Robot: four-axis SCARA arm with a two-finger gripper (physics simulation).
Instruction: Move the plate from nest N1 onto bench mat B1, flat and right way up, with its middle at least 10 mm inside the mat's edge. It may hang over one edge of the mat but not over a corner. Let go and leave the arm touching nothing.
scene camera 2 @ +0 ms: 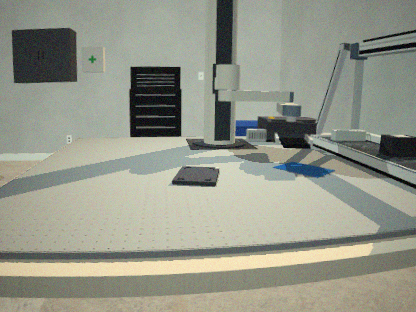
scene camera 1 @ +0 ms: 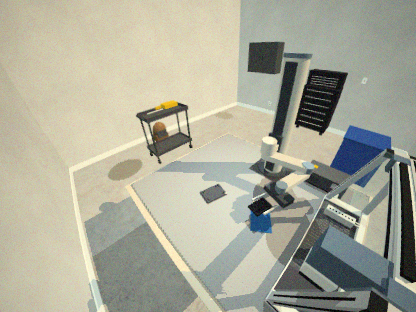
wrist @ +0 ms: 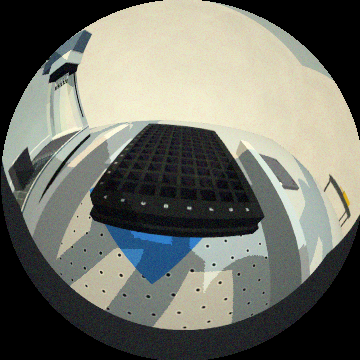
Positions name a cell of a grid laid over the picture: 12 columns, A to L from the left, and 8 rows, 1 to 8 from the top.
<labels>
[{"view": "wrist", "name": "gripper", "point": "G4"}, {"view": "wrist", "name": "black plate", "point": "F5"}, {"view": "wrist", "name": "blue bench mat B1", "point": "F6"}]
</labels>
